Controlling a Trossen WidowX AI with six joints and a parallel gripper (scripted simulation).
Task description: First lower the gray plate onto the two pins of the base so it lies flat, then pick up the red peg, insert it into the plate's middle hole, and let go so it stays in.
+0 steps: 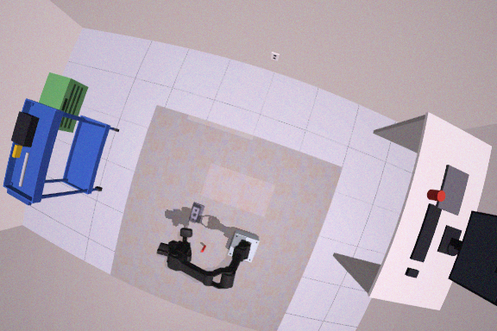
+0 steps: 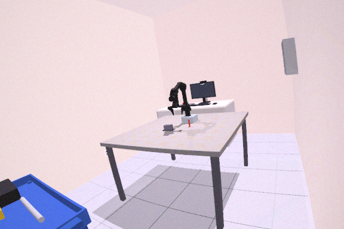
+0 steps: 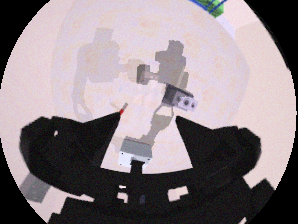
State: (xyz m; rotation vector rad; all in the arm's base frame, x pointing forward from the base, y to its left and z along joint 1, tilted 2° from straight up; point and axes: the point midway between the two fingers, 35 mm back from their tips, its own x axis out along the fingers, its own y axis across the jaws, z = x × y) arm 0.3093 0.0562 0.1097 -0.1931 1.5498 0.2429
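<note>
The red peg is 110 mm below my gripper tip, 80 mm to the left of it and 80 mm behind it. Also, from my gripper tip: gray plate 120 mm to the right, 110 mm below, 40 mm ahead.
</note>
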